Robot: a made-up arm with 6 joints.
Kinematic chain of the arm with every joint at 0, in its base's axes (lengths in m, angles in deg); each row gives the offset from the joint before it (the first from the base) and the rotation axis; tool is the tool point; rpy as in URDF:
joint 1: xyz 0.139 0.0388 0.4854 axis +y
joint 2: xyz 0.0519 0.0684 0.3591 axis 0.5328 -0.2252 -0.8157
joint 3: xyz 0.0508 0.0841 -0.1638 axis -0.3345 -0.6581 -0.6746
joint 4: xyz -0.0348 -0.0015 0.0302 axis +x
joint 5: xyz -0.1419 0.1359 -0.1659 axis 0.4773 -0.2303 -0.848
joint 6: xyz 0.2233 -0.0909 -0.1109 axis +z
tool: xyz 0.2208 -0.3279 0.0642 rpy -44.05 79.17 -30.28
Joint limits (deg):
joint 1: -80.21..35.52
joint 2: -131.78..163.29
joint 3: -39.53..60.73
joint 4: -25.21..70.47
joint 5: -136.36..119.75
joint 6: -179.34..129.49
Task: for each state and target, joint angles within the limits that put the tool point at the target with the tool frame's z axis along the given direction. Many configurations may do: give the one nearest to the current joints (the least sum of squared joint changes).
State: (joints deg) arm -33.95 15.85 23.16 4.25 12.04 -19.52
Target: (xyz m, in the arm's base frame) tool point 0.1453 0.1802 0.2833 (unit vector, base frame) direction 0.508 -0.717 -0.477
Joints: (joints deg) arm 7.01 29.49 -8.98 28.43 17.04 -39.39
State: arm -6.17 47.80 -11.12 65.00 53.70 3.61
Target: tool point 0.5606 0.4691 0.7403 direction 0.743 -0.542 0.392
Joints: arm -23.78 52.77 -37.14 70.47 23.95 24.85
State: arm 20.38 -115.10 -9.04 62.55 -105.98 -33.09
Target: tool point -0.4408 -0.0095 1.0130 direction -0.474 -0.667 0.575
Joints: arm 34.31 -106.20 0.08 61.04 -136.25 5.60
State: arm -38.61 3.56 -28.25 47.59 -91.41 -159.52
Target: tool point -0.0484 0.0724 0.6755 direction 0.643 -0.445 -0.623
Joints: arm -8.90 -16.69 -39.53 55.58 -44.52 -117.00
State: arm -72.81 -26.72 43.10 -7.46 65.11 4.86
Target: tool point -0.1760 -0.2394 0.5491 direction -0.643 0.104 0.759
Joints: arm -79.98 4.06 60.73 -17.54 41.80 50.58
